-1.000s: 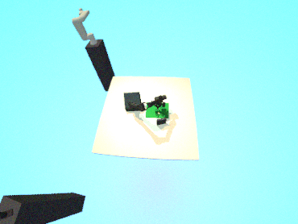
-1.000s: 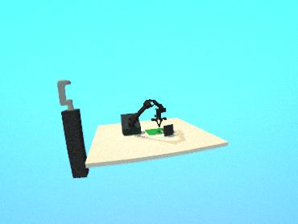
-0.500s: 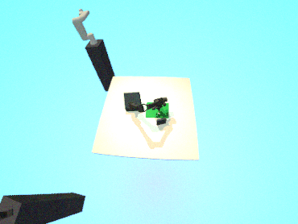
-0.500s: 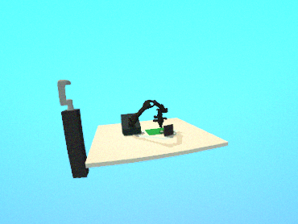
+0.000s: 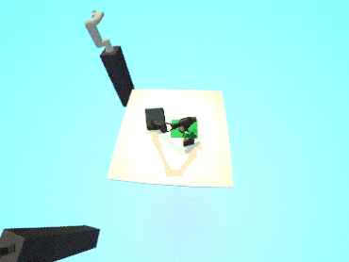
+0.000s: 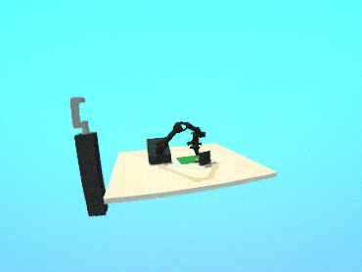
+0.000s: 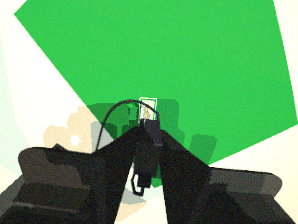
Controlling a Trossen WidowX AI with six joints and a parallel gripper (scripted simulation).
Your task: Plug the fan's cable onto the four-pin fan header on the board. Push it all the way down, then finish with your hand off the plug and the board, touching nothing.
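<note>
The four-pin fan header is 60 mm below my gripper tip. Round my gripper tip: fan cable plug (10 mm ahead, 10 mm above); green board (80 mm below, 50 mm to the left, 20 mm behind); dark fan (140 mm to the right, 40 mm ahead).
</note>
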